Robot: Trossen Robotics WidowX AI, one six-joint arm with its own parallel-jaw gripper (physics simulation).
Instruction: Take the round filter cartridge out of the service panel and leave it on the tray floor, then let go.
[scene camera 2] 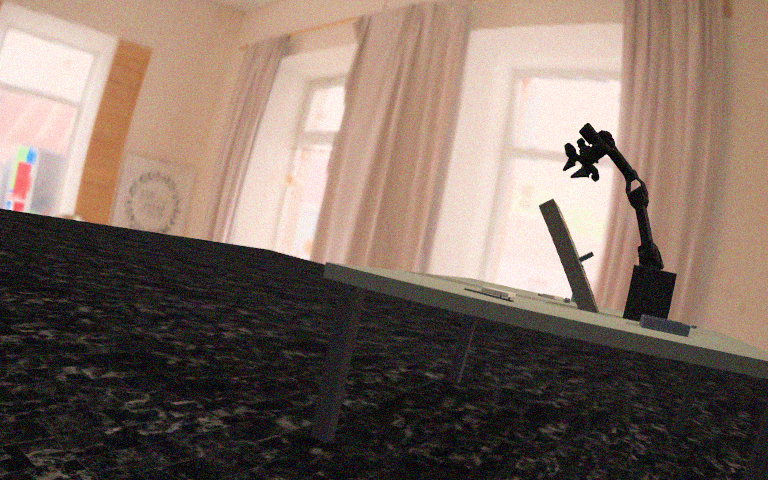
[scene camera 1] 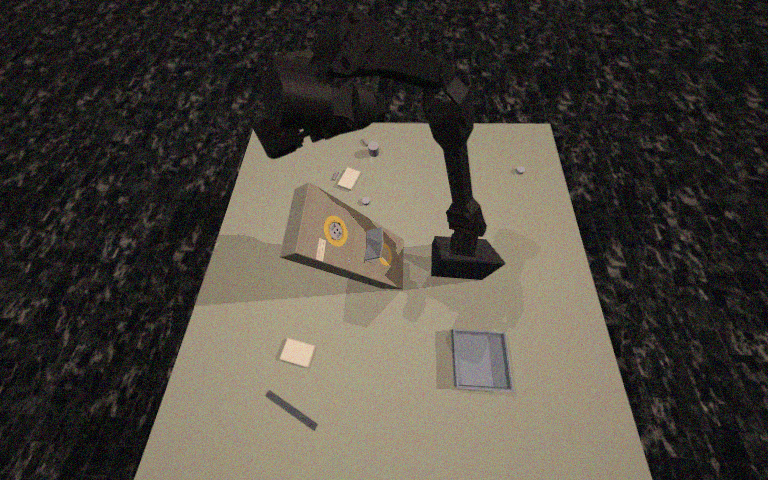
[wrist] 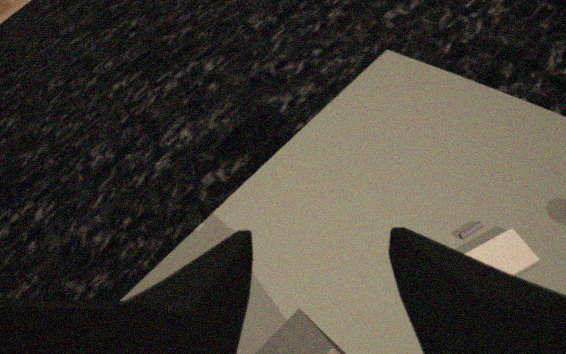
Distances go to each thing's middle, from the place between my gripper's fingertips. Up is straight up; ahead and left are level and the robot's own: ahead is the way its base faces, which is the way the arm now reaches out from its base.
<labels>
My gripper is now 51 cm past the blue-grey tray (scene camera 1: 481, 361), 47 cm above it and 33 cm to the right of it.
</labels>
